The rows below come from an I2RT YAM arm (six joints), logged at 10 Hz.
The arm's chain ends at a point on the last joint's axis. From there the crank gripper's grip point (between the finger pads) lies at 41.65 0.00 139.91 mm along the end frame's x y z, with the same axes.
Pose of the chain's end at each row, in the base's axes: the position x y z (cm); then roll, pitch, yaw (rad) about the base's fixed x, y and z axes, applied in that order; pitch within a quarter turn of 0, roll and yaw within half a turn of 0:
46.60 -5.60 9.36 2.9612 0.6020 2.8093
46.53 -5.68 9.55 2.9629 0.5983 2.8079
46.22 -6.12 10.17 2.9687 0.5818 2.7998
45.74 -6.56 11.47 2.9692 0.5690 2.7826
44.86 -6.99 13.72 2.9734 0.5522 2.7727
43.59 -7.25 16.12 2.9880 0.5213 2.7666
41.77 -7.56 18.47 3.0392 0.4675 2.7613
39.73 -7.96 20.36 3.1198 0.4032 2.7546
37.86 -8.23 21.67 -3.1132 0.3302 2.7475
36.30 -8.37 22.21 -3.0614 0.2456 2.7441
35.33 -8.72 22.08 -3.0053 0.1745 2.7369
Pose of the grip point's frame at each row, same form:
51.54 -4.65 -4.34 2.9612 0.6020 2.8093
51.42 -4.74 -4.17 2.9629 0.5983 2.8079
50.88 -5.22 -3.63 2.9687 0.5818 2.7998
50.25 -5.69 -2.39 2.9692 0.5690 2.7826
49.15 -6.14 -0.21 2.9734 0.5522 2.7727
47.42 -6.46 2.06 2.9880 0.5213 2.7666
44.67 -7.18 4.17 3.0392 0.4675 2.7613
41.38 -8.30 5.86 3.1198 0.4032 2.7546
38.26 -8.83 7.09 -3.1132 0.3302 2.7475
35.27 -9.15 7.67 -3.0614 0.2456 2.7441
33.02 -9.80 7.71 -3.0053 0.1745 2.7369

